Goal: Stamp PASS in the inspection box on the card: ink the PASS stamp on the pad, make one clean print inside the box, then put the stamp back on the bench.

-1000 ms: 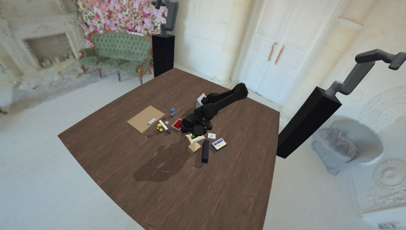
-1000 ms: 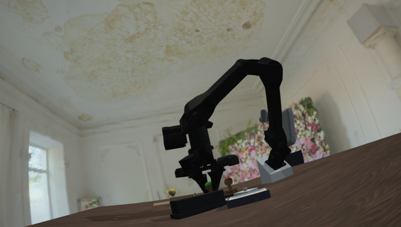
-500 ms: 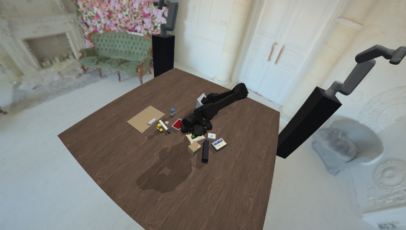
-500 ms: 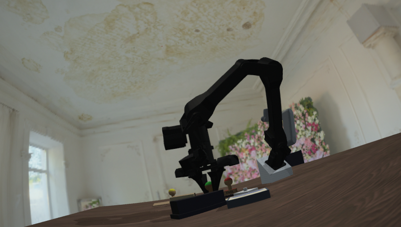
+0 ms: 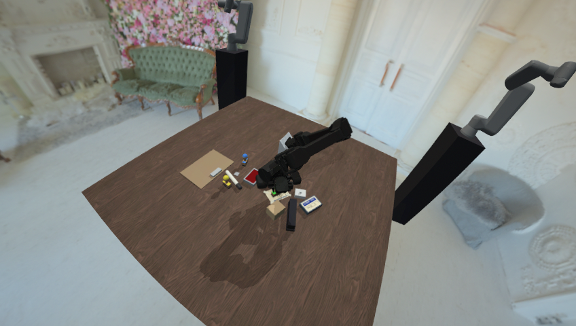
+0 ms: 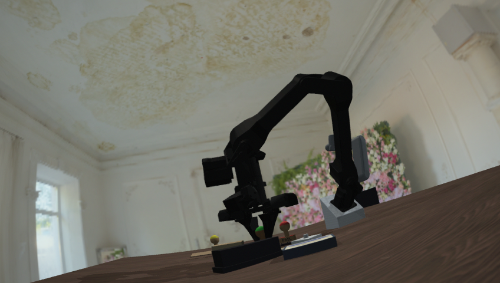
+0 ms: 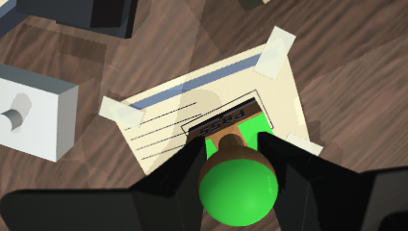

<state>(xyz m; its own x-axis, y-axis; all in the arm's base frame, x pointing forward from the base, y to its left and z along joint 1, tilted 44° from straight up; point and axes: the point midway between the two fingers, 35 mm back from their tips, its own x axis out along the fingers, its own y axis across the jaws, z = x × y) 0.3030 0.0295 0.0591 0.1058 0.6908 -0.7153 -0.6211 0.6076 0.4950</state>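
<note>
The cream card is 10 mm behind my gripper tip and 30 mm below it. From my gripper tip the other things lie so: green-knobbed stamp right at my gripper tip; cardboard box 90 mm ahead, 40 mm to the left; red-knobbed stamp 90 mm behind, 50 mm to the right.
</note>
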